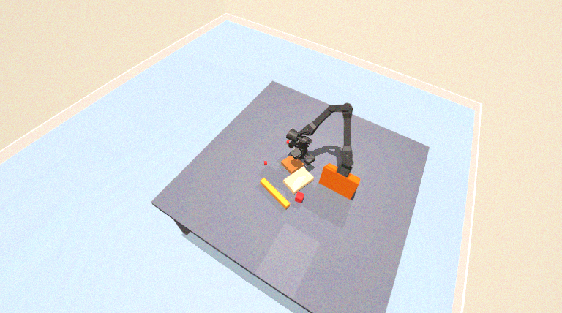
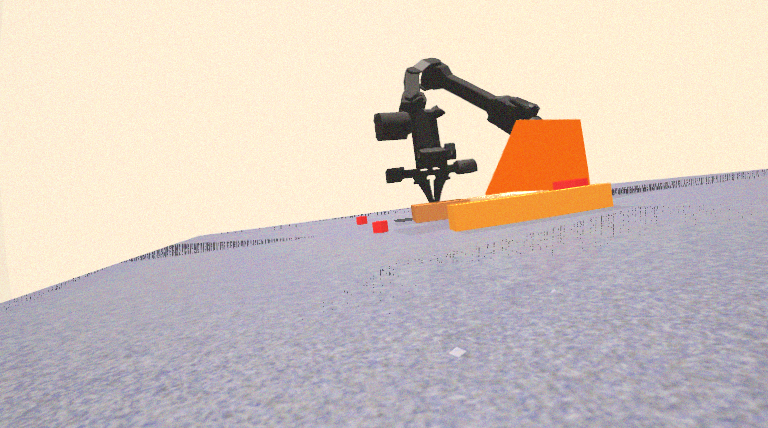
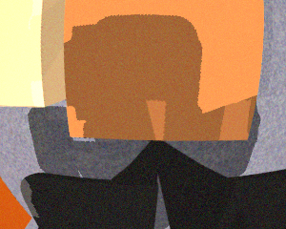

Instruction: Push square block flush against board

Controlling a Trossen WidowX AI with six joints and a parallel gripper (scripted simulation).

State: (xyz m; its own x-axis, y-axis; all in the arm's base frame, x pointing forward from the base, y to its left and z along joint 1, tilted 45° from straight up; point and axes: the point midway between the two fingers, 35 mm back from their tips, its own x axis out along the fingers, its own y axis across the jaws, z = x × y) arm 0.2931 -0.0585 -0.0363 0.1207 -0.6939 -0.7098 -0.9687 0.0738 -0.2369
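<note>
Now: gripper tip 6 cm to the right of the orange square block, 2 cm short of it and 1 cm below it. From my gripper tip the other things lie so: tan board (13 cm to the left, 8 cm behind, 1 cm above); long yellow board (29 cm to the left, 3 cm behind, 1 cm above).
</note>
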